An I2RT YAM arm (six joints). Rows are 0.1 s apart.
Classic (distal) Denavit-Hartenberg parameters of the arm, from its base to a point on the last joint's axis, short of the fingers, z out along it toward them. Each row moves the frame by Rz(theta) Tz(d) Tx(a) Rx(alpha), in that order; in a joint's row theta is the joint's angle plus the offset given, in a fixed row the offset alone. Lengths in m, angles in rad.
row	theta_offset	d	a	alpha
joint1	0	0.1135	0.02	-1.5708
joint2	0	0	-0.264	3.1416
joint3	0.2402	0	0.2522	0
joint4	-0.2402	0	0.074	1.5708
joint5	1.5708	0	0	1.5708
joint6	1.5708	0.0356	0	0
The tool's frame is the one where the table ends.
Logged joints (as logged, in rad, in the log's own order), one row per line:
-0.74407 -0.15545 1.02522 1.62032 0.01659 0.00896
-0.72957 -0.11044 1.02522 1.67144 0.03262 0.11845
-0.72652 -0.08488 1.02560 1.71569 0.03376 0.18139
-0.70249 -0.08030 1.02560 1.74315 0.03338 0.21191
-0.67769 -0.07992 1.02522 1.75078 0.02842 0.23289
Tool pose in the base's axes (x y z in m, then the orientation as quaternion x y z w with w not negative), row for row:
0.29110 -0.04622 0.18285 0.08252 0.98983 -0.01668 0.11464
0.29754 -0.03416 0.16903 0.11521 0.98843 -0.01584 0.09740
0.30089 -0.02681 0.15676 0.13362 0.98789 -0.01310 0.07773
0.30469 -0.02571 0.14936 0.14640 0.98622 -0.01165 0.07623
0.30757 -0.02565 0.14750 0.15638 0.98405 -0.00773 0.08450
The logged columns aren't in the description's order. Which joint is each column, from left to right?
Columns, left to right: joint4, joint1, joint3, joint2, joint5, joint6.
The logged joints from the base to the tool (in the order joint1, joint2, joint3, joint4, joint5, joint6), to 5 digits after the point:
-0.15545 1.62032 1.02522 -0.74407 0.01659 0.00896
-0.11044 1.67144 1.02522 -0.72957 0.03262 0.11845
-0.08488 1.71569 1.02560 -0.72652 0.03376 0.18139
-0.08030 1.74315 1.02560 -0.70249 0.03338 0.21191
-0.07992 1.75078 1.02522 -0.67769 0.02842 0.23289

